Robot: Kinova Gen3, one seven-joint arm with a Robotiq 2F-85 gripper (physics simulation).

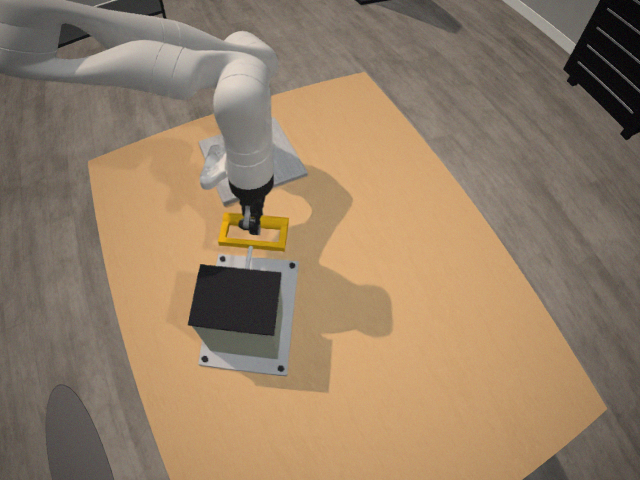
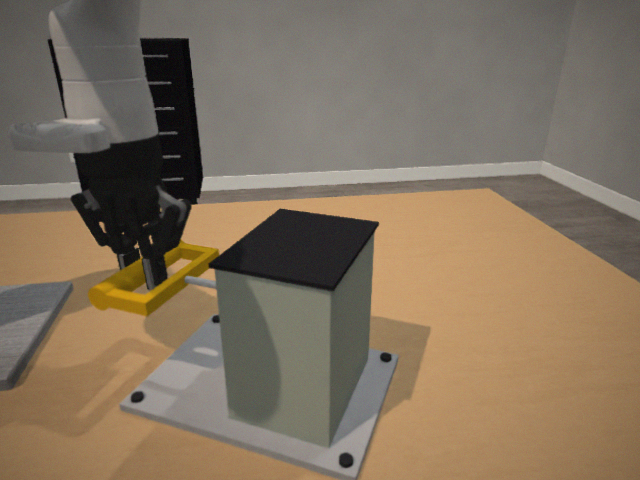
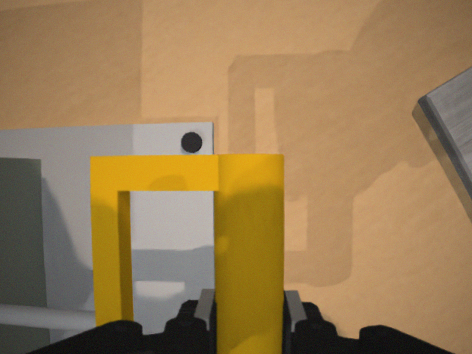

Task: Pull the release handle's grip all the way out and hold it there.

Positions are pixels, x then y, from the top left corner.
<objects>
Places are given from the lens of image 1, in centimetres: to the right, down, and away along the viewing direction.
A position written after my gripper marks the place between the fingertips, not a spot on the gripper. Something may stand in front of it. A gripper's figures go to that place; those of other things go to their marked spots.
my gripper (image 1: pixel 256 226): -12, -3, 81
grey base plate (image 1: pixel 289 269): -6, 6, 86
</objects>
